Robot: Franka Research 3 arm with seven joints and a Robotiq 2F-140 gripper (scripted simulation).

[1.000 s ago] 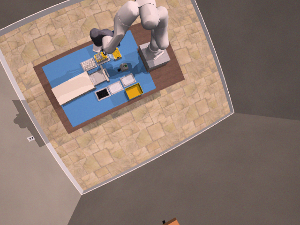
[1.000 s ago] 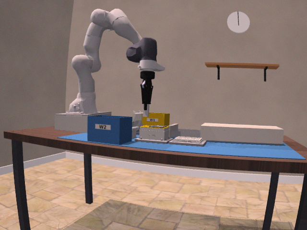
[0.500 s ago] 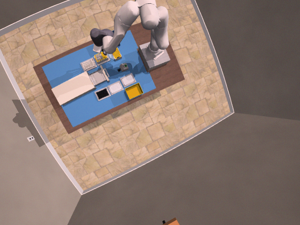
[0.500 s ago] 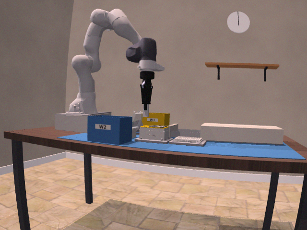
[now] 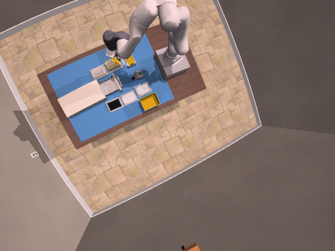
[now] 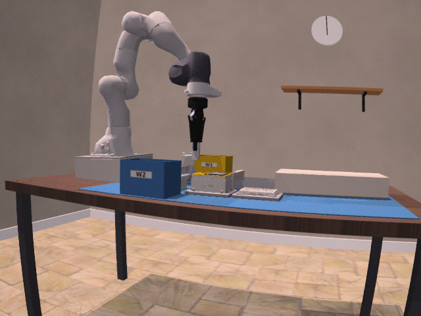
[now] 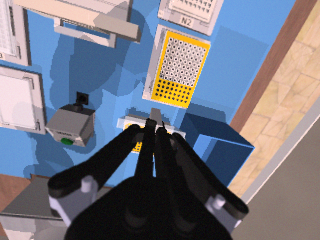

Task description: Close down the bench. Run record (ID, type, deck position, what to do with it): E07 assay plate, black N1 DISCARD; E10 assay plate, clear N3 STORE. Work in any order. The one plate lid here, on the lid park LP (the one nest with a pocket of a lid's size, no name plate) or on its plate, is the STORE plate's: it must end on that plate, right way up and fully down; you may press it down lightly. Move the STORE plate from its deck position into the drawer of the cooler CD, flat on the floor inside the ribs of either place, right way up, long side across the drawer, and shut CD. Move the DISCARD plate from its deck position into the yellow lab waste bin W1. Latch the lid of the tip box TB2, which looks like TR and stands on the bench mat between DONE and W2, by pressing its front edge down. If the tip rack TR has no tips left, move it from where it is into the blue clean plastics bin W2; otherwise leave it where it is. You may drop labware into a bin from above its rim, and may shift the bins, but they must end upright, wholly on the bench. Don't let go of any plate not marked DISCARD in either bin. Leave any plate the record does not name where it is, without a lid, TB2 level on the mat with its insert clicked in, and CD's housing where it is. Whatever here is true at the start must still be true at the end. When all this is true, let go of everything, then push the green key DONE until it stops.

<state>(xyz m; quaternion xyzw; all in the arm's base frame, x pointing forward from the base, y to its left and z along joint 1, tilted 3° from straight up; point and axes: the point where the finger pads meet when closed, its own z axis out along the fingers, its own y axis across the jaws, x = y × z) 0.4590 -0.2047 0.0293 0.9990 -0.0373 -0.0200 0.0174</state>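
Right now the yellow insert is 10 cm behind my hand, 1 cm to the left of it and 10 cm below it. The rest, counted from my hand: blue bin W2: 12 cm behind, 15 cm to the right, 11 cm below; tip rack TR: 7 cm ahead, 4 cm to the right, 10 cm below; box: 9 cm behind, 9 cm below.
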